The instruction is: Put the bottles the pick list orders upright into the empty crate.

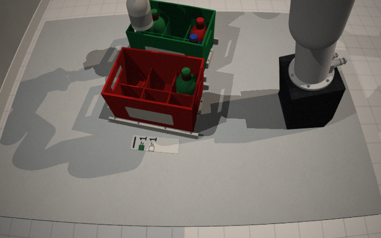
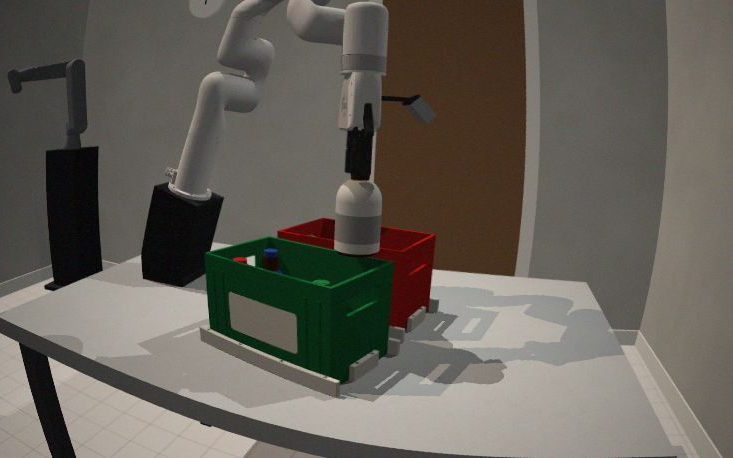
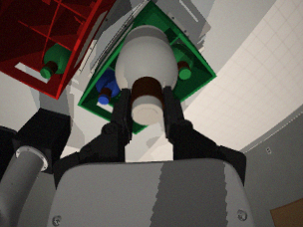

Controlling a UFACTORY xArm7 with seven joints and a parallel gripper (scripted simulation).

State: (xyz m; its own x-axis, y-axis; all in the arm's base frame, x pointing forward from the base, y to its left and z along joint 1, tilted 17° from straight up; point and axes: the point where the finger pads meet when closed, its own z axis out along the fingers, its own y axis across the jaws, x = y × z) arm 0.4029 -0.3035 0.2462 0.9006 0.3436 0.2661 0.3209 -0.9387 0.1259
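The white-capped bottle is 7 cm below my hand. Round my hand: green crate 10 cm behind, 2 cm to the right, 25 cm below; blue bottle 16 cm behind, 6 cm to the left, 25 cm below; red bottle 20 cm behind, 1 cm to the right, 25 cm below.
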